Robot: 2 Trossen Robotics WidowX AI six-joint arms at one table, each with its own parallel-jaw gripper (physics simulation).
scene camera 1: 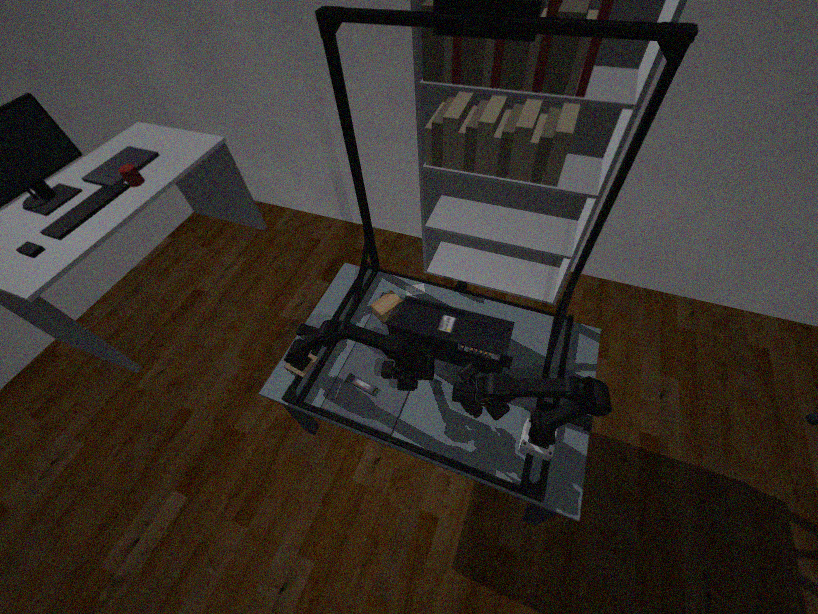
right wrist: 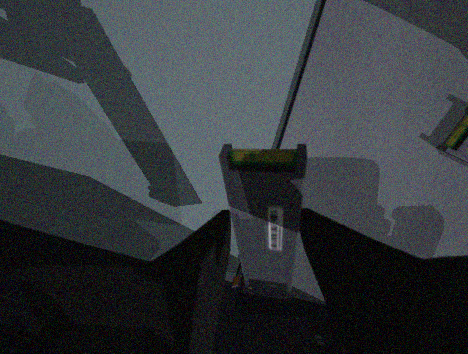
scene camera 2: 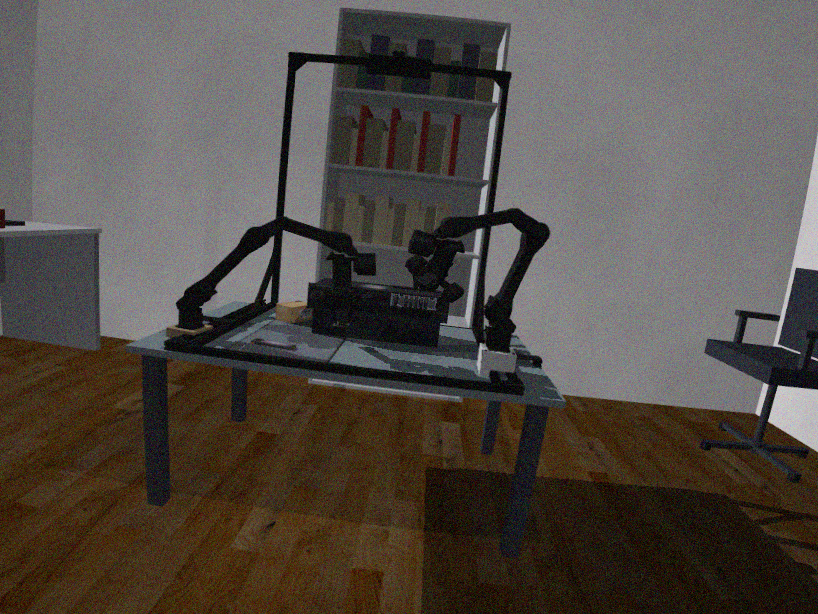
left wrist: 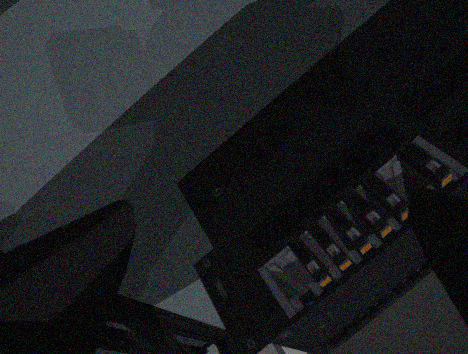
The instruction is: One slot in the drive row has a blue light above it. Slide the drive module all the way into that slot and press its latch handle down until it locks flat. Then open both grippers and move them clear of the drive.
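Pixels of known places: left gripper, between the fingertips: (scene camera 2: 425,298) (left wrist: 271,208); right gripper, between the fingertips: (right wrist: 264,217) (scene camera 2: 341,324); left arm's base, origin of its link: (scene camera 1: 539,436) (scene camera 2: 497,348); right arm's base, origin of its link: (scene camera 1: 301,361) (scene camera 2: 190,326).
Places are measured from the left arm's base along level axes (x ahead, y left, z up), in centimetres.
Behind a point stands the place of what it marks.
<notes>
The drive module (right wrist: 268,225) {x 48.3, y -3.7, z 1.1 cm} is a grey slab with a white label and a green connector edge at its far end. My right gripper (right wrist: 264,217) {x 48.0, y -3.5, z 0.8 cm} (scene camera 1: 405,379) {x 48.0, y -3.5, z 0.8 cm} (scene camera 2: 342,271) is shut on its near end and holds it in the air above the table, beside the black chassis (scene camera 1: 455,331) {x 37.7, y -23.3, z 10.3 cm} (scene camera 2: 370,313) {x 41.5, y -18.6, z 2.1 cm} (left wrist: 275,147) {x 27.1, y -19.4, z -2.5 cm}. The left wrist view shows the drive row with orange-tabbed drives, an open slot (left wrist: 282,277) at its left end and a small blue light (left wrist: 310,302) {x 21.5, y -19.7, z 9.9 cm} by that slot. My left gripper (scene camera 1: 485,401) (scene camera 2: 431,271) is open and empty near the chassis's right front.
A black gantry frame (scene camera 1: 346,122) {x 87.3, y -52.7, z 67.3 cm} (scene camera 2: 285,183) {x 87.2, y -54.8, z 44.5 cm} stands over the table (scene camera 1: 574,481) {x -14.2, y 7.5, z -7.3 cm} (scene camera 2: 541,392) {x -11.6, y 13.5, z -7.3 cm}. A wooden block (scene camera 1: 385,302) {x 73.2, y -33.8, z -1.1 cm} (scene camera 2: 291,311) {x 71.9, y -27.1, z -2.6 cm} lies left of the chassis. A small flat grey piece (scene camera 1: 364,385) {x 65.8, y 3.0, z -6.2 cm} lies on the table's left front. A bookshelf (scene camera 1: 498,219) (scene camera 2: 425,21) stands behind.
</notes>
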